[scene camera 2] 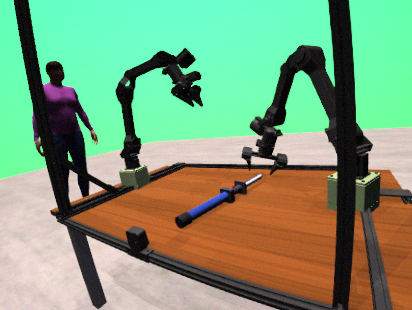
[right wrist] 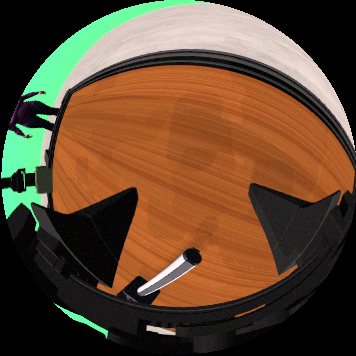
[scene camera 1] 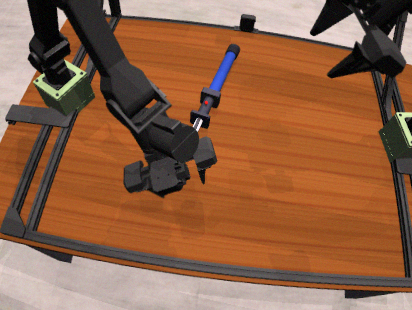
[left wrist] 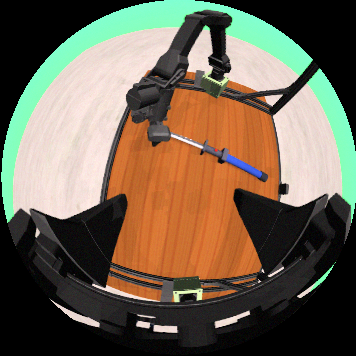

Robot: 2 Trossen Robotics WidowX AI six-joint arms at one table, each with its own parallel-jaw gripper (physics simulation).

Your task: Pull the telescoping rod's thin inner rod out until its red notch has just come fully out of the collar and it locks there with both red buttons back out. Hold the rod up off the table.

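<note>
The rod lies on the table. Its blue outer tube [scene camera 1: 223,72] [scene camera 2: 209,205] [left wrist: 245,167] has a black end cap. The dark collar [scene camera 1: 205,106] [left wrist: 212,149] stands between two square flanges, with one red button [scene camera 1: 206,102] [scene camera 2: 233,186] showing. The silver inner rod [scene camera 1: 197,124] [scene camera 2: 254,180] [left wrist: 187,141] [right wrist: 167,276] sticks out; no red notch can be made out. My right gripper [scene camera 2: 261,170] [right wrist: 195,191] is open and empty, above and past the inner rod's free end. My left gripper [scene camera 1: 321,55] [scene camera 2: 197,105] [left wrist: 180,197] is open and empty, high above the table and away from the rod.
A black block [scene camera 1: 247,22] [scene camera 2: 136,238] [left wrist: 284,189] sits on the table's edge frame near the blue tube's capped end. Green arm bases [scene camera 1: 72,97] [scene camera 2: 134,177] stand at opposite table sides. A dark upright post [scene camera 2: 344,150] and a standing person [scene camera 2: 62,107] show in scene camera 2.
</note>
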